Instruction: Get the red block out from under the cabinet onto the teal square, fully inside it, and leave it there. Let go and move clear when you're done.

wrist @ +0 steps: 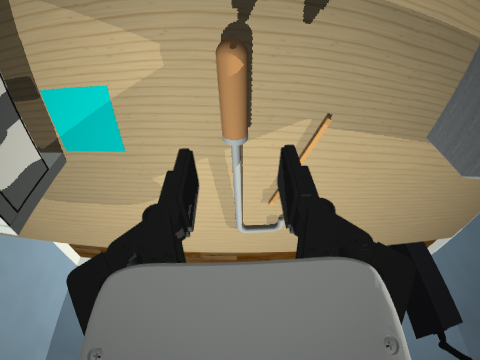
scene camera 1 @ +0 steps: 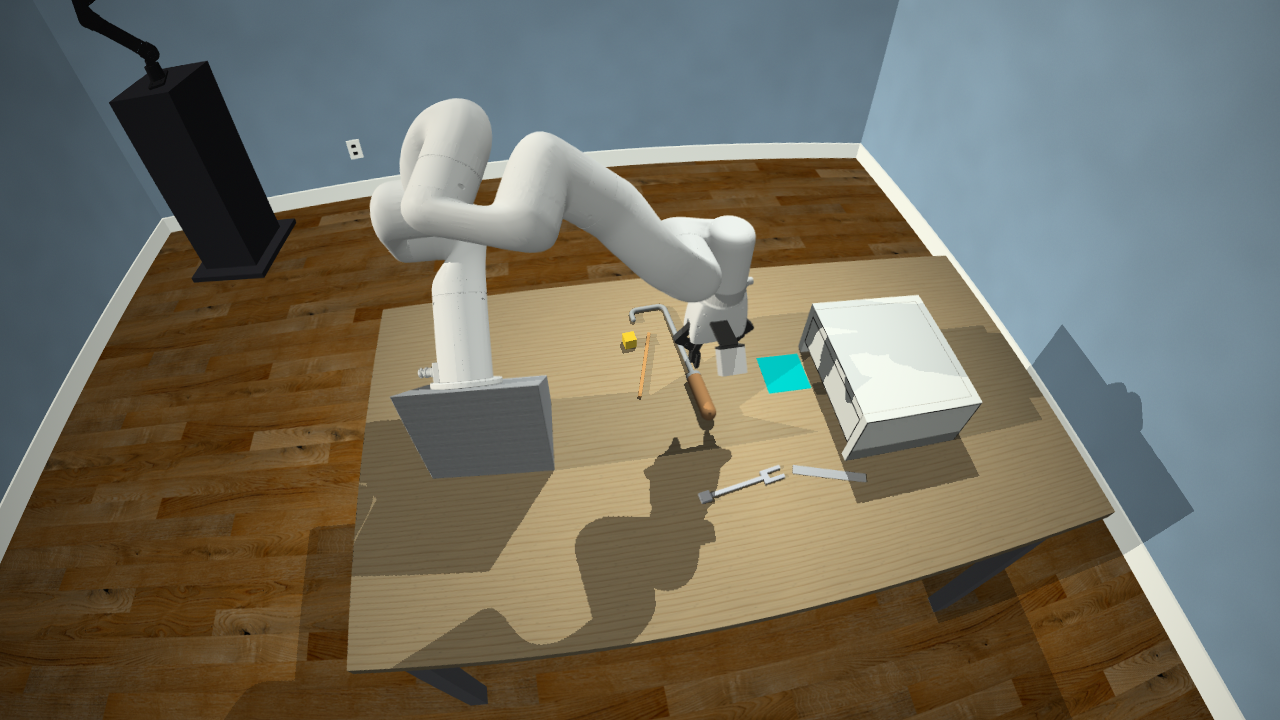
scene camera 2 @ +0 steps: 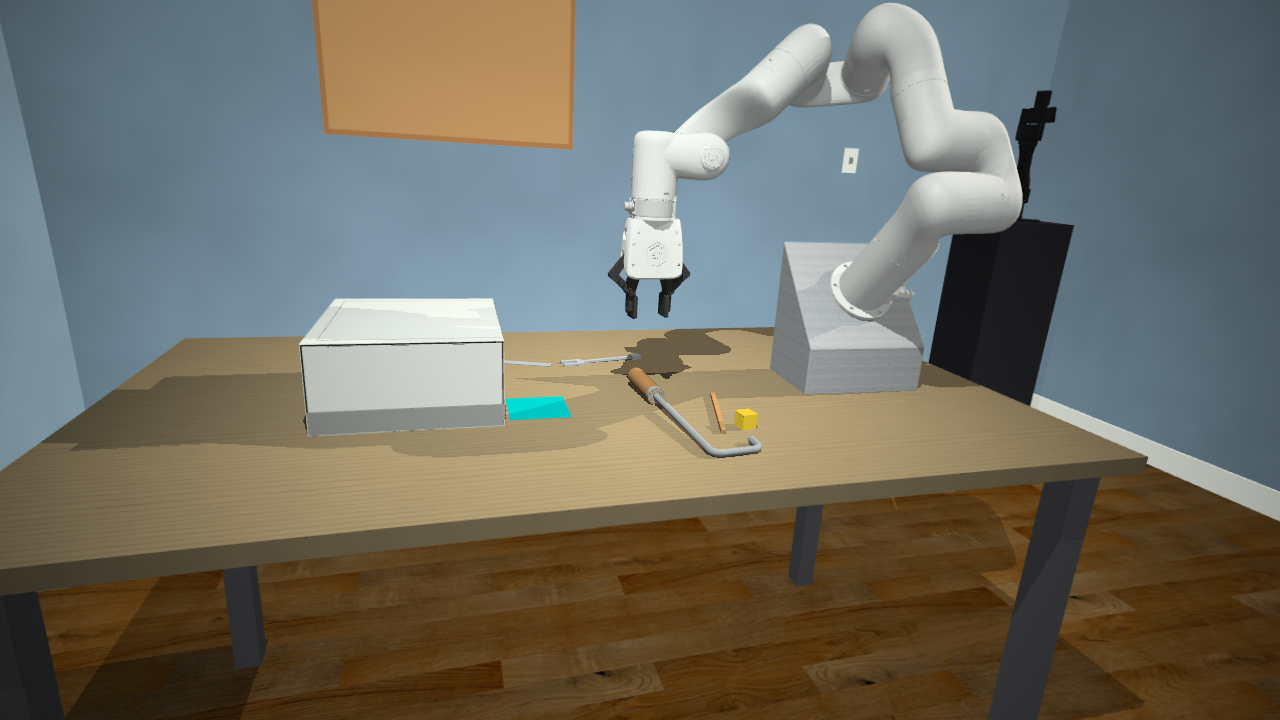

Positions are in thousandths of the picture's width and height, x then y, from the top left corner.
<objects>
gripper: wrist 495, 457; scene camera 1 554, 499; scene camera 2 506, 440
</objects>
